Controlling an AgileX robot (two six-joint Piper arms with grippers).
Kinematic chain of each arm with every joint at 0, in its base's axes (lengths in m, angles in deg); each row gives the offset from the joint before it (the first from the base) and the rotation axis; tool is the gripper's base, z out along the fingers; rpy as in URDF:
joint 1: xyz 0 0 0.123 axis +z
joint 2: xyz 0 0 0 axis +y
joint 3: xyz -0.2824 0 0.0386 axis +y
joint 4: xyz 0.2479 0 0.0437 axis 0.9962 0 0.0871
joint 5: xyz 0 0 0 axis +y
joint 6: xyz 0.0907 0 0.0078 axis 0.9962 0 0.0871
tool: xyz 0 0 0 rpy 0 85 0
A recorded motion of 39 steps. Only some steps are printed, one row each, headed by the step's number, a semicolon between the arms.
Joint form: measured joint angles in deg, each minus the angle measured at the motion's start. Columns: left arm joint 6, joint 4, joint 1, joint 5, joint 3, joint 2; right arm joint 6, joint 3, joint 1, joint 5, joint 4, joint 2.
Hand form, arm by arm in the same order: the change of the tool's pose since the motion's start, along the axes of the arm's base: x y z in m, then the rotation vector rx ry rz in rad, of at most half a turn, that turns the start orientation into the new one. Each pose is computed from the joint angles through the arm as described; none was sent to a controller.
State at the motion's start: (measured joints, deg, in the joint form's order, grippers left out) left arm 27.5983 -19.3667 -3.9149 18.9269 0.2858 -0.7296; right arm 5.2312 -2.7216 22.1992 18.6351 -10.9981 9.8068
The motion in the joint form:
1: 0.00 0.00 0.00 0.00 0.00 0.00; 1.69 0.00 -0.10 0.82 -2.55 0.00
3: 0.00 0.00 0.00 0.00 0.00 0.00; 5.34 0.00 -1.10 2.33 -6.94 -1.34
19: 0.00 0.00 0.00 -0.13 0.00 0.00; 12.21 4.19 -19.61 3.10 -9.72 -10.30
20: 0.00 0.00 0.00 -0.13 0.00 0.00; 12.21 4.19 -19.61 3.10 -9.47 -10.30
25: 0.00 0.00 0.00 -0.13 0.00 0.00; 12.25 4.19 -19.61 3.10 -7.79 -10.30
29: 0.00 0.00 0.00 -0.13 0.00 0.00; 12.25 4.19 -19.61 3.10 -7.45 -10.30
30: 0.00 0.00 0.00 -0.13 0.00 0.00; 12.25 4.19 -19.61 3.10 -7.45 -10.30
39: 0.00 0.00 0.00 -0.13 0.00 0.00; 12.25 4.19 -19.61 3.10 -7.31 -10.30
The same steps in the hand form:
1: 0.0000 0.0000 0.0000 0.0000 0.0000 0.0000; 0.0002 -0.0017 -0.0009 -0.0203 0.0046 -0.0136
3: 0.0000 0.0000 0.0000 0.0000 0.0000 0.0000; -0.0007 -0.0064 -0.0009 -0.0350 -0.0052 -0.0591
19: 0.0001 0.0001 0.0002 -0.0002 -0.0021 0.0007; -0.0092 -0.0289 -0.0171 0.0476 -0.0667 -0.4269
20: 0.0001 0.0001 0.0002 -0.0002 -0.0021 0.0007; -0.0092 -0.0288 -0.0172 0.0519 -0.0656 -0.4267
25: 0.0001 0.0001 0.0002 -0.0002 -0.0021 0.0007; -0.0092 -0.0278 -0.0175 0.0811 -0.0579 -0.4259
29: 0.0001 0.0001 0.0002 -0.0002 -0.0021 0.0007; -0.0092 -0.0277 -0.0176 0.0869 -0.0564 -0.4257
30: 0.0001 0.0001 0.0002 -0.0002 -0.0021 0.0007; -0.0092 -0.0277 -0.0176 0.0869 -0.0564 -0.4257
39: 0.0001 0.0001 0.0002 -0.0002 -0.0021 0.0007; -0.0092 -0.0276 -0.0176 0.0892 -0.0558 -0.4256

